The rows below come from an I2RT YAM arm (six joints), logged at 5 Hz.
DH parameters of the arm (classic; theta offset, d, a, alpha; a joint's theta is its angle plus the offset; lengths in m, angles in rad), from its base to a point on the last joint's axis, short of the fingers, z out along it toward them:
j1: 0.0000 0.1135 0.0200 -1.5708
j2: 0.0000 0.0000 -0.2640 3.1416
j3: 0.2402 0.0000 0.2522 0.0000
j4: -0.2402 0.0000 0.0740 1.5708
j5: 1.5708 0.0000 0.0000 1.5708
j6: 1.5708 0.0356 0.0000 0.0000
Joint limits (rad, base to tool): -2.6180..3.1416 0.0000..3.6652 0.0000..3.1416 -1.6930..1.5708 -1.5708..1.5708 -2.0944..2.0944
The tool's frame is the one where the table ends.
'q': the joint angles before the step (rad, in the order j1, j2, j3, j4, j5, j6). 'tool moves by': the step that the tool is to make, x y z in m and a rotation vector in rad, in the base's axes. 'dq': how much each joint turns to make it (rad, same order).
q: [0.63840 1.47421 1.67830 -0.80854 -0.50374 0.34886]
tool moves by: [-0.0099 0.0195 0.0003 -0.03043 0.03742 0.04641]
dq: [0.07075 0.03585 0.05011 -0.05502 0.01998 0.01576]
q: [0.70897 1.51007 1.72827 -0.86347 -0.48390 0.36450]
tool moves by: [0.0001 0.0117 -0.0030 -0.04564 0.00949 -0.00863]
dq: [0.03222 0.03825 0.03846 -0.03602 0.04934 0.00355]
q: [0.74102 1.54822 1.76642 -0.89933 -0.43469 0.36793]
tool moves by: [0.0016 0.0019 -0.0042 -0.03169 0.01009 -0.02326]
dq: [0.00415 0.01184 0.00402 -0.01889 0.03163 0.00532]
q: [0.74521 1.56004 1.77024 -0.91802 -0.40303 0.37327]
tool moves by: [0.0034 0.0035 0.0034 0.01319 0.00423 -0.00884]
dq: [0.00073 0.01963 0.03007 0.00214 -0.00080 0.01715]
